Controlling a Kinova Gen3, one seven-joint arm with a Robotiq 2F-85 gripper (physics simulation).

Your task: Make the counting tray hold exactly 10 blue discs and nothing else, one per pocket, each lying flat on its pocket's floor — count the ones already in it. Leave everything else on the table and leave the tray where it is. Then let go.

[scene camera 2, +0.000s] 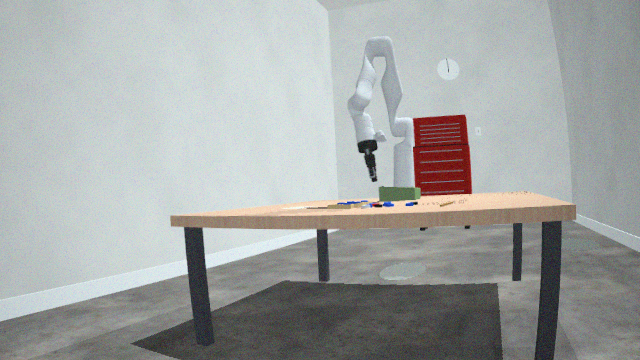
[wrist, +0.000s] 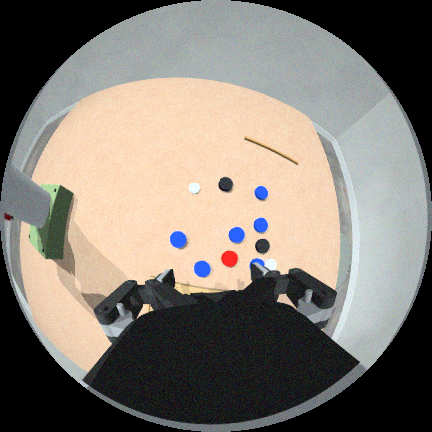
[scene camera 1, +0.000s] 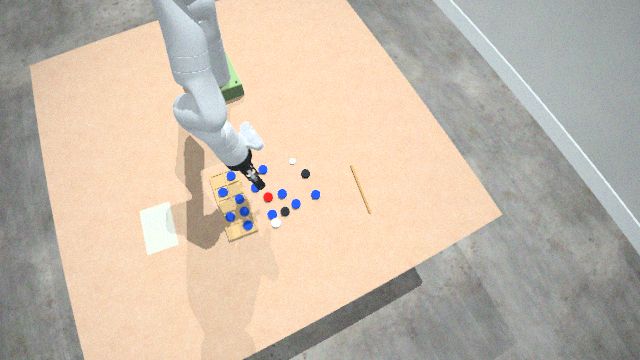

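The wooden counting tray point(scene camera 1: 236, 235) point(wrist: 194, 288) lies on the table, mostly hidden in the wrist view. Several blue discs sit in its pockets; bare pockets also show, including at the near end. Six-odd is not judged here: several loose blue discs lie beside it, including one at the back point(scene camera 1: 263, 169) point(wrist: 178, 239), one partly behind the fingers point(scene camera 1: 255, 189) and fully seen in the wrist view point(wrist: 202, 269), and one farthest from the tray point(scene camera 1: 315, 194) point(wrist: 261, 193). My gripper point(scene camera 1: 260, 185) point(scene camera 2: 374, 179) point(wrist: 212, 274) is open and empty, above the table by the tray's loose-disc side.
A red disc point(scene camera 1: 268, 197) point(wrist: 229, 258), two black discs point(scene camera 1: 305, 173) point(wrist: 225, 184) and two white discs point(scene camera 1: 292, 161) point(wrist: 194, 188) lie among the blue ones. A thin stick point(scene camera 1: 360, 189) point(wrist: 272, 150), a paper sheet point(scene camera 1: 159, 228) and the green base block point(scene camera 2: 399, 193) point(wrist: 59, 220) stand apart.
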